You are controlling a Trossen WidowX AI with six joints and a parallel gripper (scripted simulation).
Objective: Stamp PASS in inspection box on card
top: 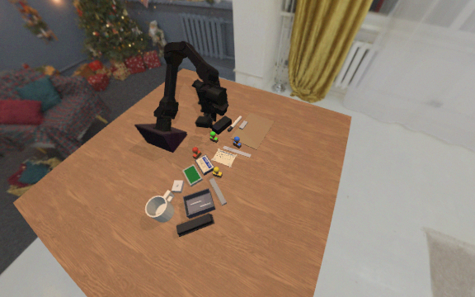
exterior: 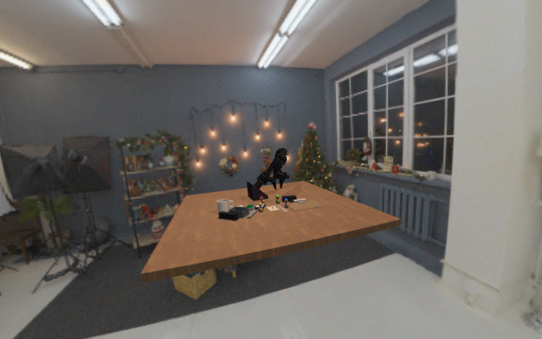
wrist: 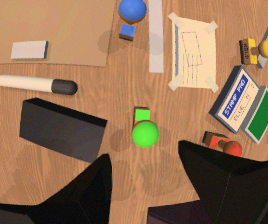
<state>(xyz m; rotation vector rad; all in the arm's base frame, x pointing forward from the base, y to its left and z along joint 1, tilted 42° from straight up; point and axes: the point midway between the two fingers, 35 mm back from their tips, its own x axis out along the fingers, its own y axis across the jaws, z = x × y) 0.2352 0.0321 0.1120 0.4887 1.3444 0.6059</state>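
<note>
My gripper tip is 90 mm above the green-knobbed PASS stamp, 10 mm to the left of it and 10 mm past it. From my gripper tip the other things lie so: red stamp (130 mm to the right, 90 mm below, 40 mm behind); then marker (120 mm to the left, 100 mm below, 50 mm ahead); then blue-knobbed stamp (120 mm ahead, 90 mm below).
</note>
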